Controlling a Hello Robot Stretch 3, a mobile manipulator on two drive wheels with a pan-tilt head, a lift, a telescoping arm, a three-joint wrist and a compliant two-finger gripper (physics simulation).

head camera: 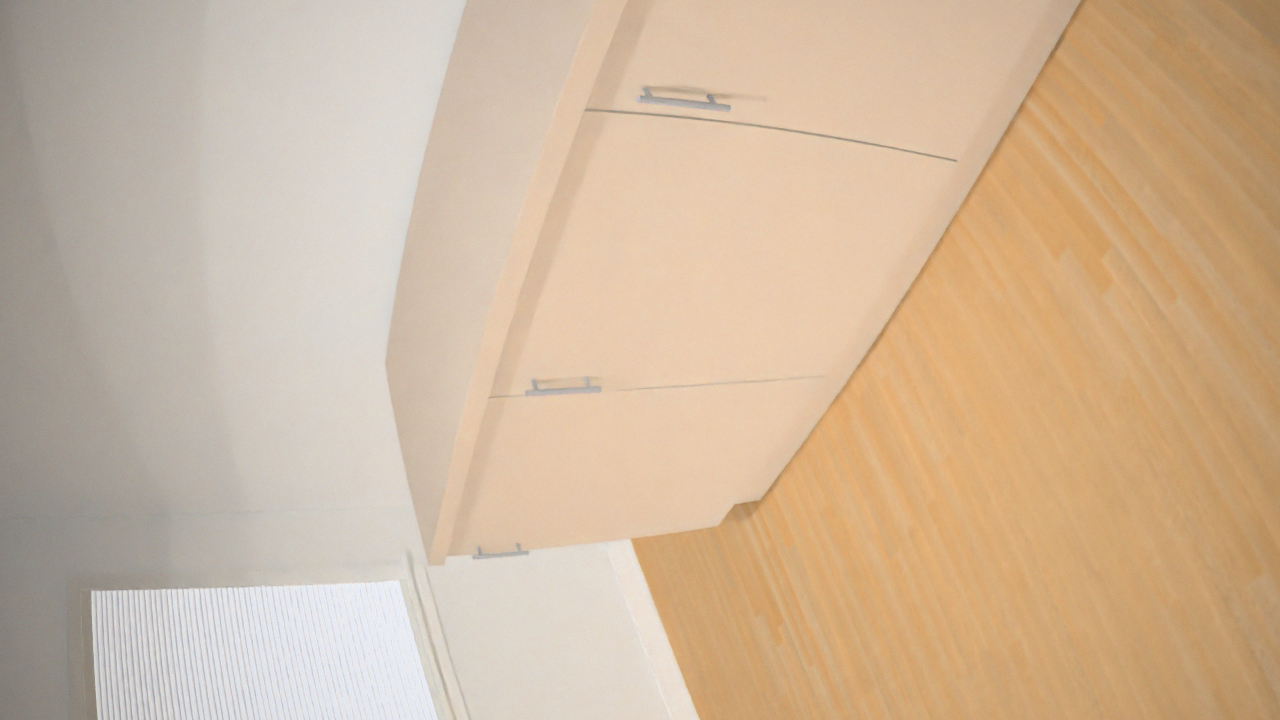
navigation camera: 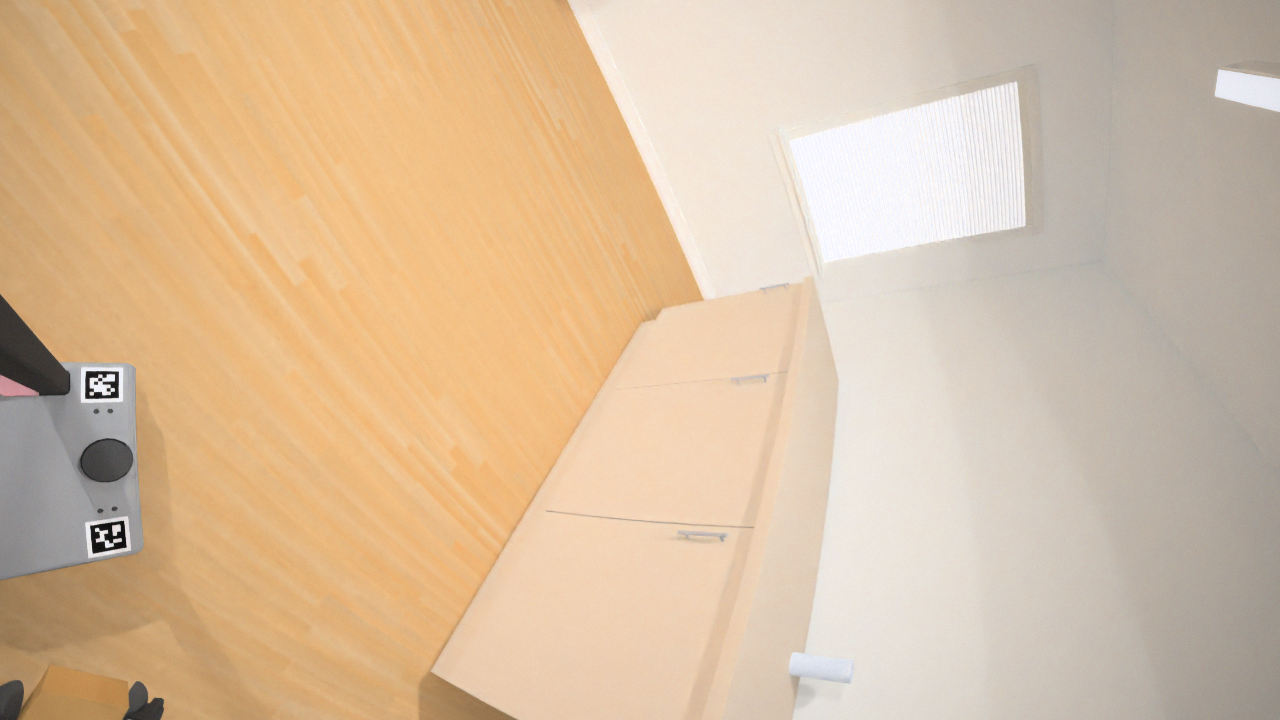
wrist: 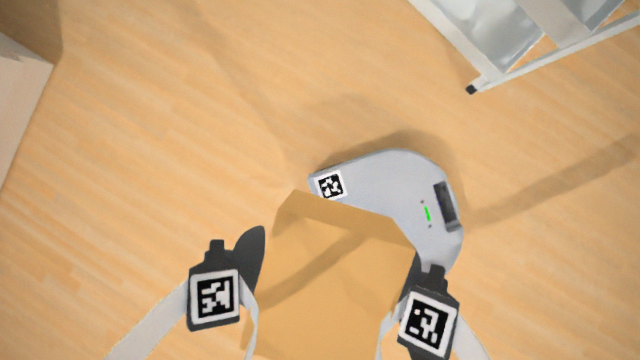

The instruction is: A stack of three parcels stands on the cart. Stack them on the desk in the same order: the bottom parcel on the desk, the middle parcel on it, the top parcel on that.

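Where they show: robot's base at its link origin: [navigation camera: 106,456].
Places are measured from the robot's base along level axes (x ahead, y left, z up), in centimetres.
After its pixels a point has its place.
My gripper [wrist: 326,259] {x -2.3, y -14.5, z 76.1 cm} [navigation camera: 75,700] {x -2.3, y -14.5, z 76.1 cm} is shut on an orange-tan parcel [wrist: 332,300] {x -2.9, y -14.7, z 81.9 cm} [navigation camera: 78,687] {x -1.3, y -12.2, z 80.0 cm}. The parcel sits between the two dark fingertips and hangs above the floor, near my grey base [wrist: 385,185] {x -12.0, y -9.3, z 16.0 cm} [navigation camera: 53,483] {x -7.0, y -3.0, z 15.9 cm}. Its near end is cut off by the wrist view's lower edge. The desk and the other parcels cannot be made out. Part of a white-framed unit with pale shelves and a black foot, possibly the cart, shows at the top right of the wrist view; its frame bar [wrist: 458,40] {x -37.6, y -34.5, z 16.6 cm} stands apart from the gripper.
A long beige cabinet [head camera: 707,259] {x 130.5, y -12.3, z 57.0 cm} [navigation camera: 671,447] {x 130.8, y -12.1, z 52.6 cm} with bar handles stands against the wall; a beige corner [wrist: 17,100] {x 77.4, y -65.0, z 6.8 cm} shows at the left of the wrist view. A white cylinder [navigation camera: 820,668] {x 120.5, y -74.8, z 99.7 cm} is near the cabinet top. A bright window [head camera: 259,653] {x 267.3, y 93.4, z 140.4 cm} [navigation camera: 913,170] {x 254.8, y 108.3, z 145.7 cm} is on the wall.
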